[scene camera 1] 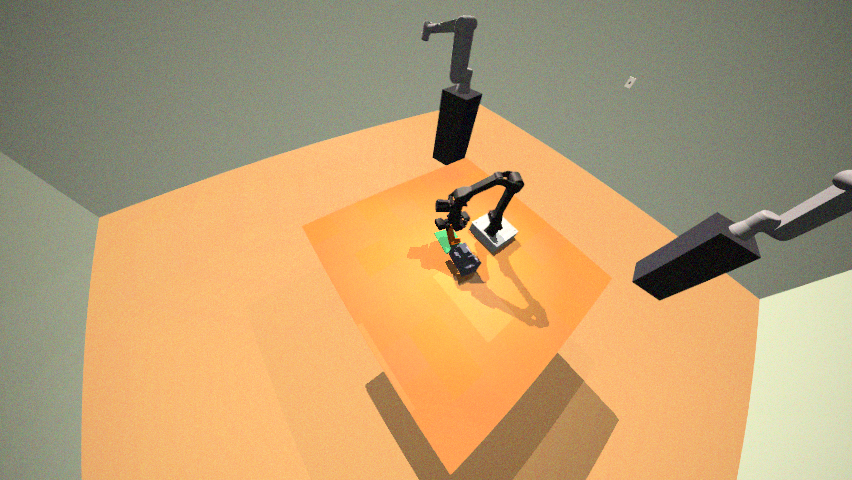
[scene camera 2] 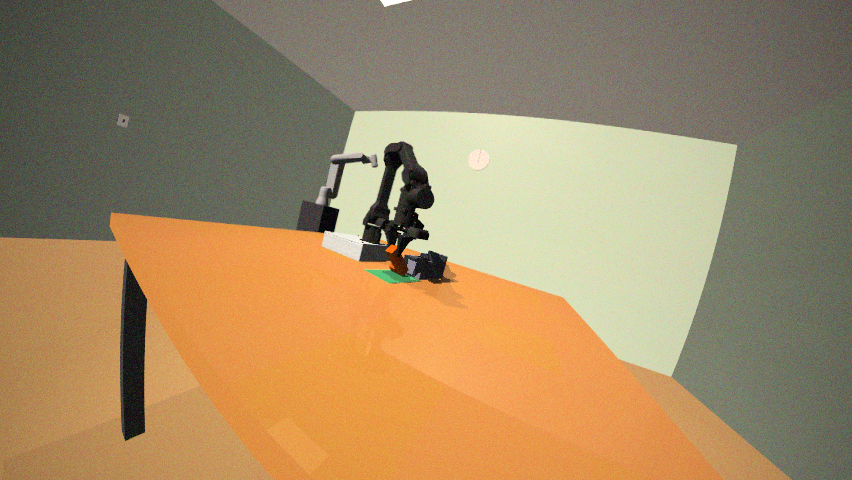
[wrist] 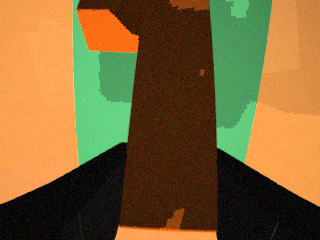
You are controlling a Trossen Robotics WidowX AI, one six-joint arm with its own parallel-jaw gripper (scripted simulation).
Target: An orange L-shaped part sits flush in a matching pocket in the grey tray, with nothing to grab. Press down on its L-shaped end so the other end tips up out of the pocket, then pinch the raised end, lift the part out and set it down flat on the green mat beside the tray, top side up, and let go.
The gripper carries an orange L-shaped part. Further things: a green mat.
The gripper also shows in the wrist view.
